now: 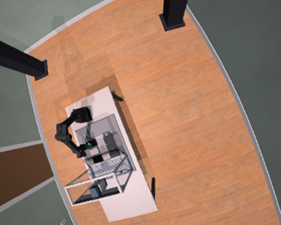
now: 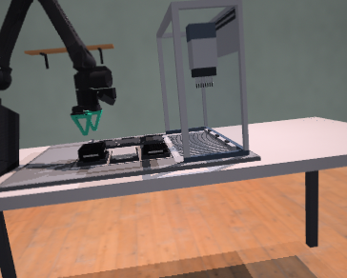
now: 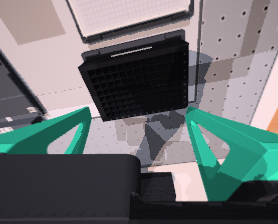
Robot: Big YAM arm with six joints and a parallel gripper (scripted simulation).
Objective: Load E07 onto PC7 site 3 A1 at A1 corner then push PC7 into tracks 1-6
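Now: the black deep-well block E07 80 mm below my hand. From my hand the other things lie so: dark carrier PC7 (80 mm ahead, 270 mm to the left, 90 mm below).
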